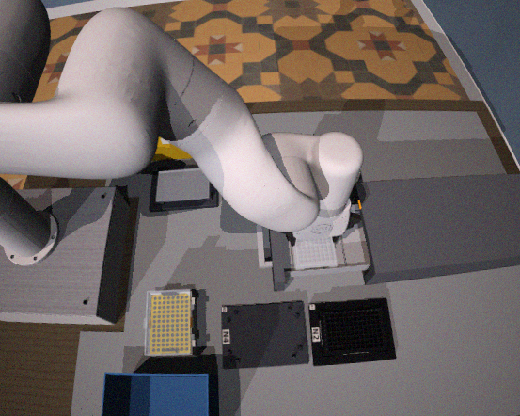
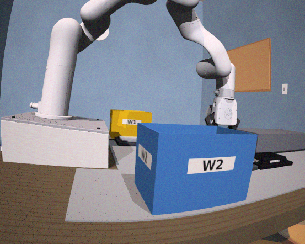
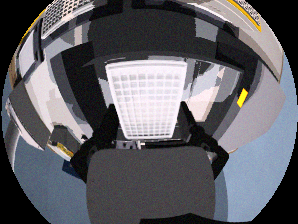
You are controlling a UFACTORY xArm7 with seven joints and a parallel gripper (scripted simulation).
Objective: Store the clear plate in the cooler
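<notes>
The clear plate lies 10 mm below my hand. Round my hand: yellow tip box (50 mm ahead, 190 mm to the left, 10 mm above); then cooler drawer (40 mm ahead, 20 mm below); then grey cooler CD (170 mm ahead, 10 mm to the left, 20 mm below).
</notes>
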